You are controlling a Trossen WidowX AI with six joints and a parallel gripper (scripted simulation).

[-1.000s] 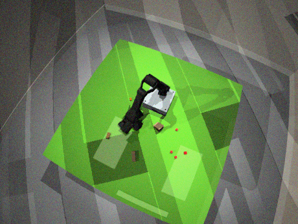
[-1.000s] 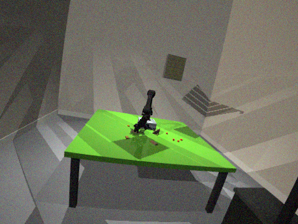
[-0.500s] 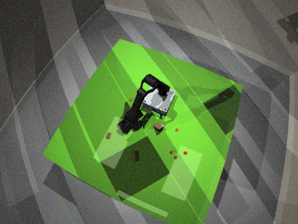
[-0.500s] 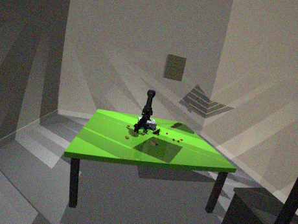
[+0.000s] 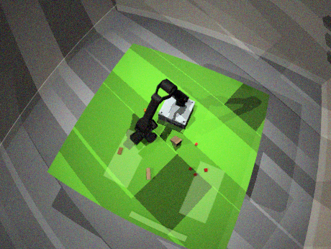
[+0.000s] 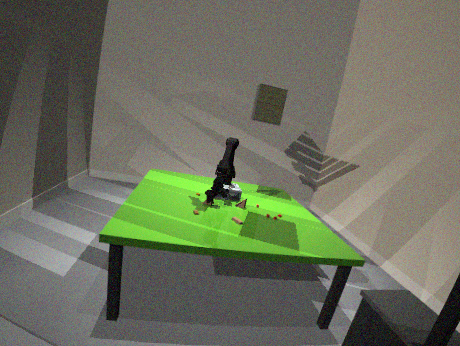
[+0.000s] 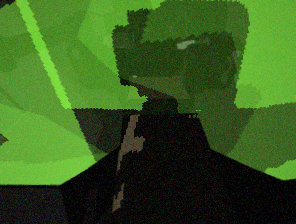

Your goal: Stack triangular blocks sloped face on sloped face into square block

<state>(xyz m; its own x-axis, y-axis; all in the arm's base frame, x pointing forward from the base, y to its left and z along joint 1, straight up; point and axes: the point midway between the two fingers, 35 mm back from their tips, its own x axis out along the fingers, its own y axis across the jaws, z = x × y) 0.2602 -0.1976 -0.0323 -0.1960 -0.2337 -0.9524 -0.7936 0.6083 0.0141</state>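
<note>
The small orange piece is 170 mm behind my gripper tip, 30 mm to the right of it and 10 mm below it.
</note>
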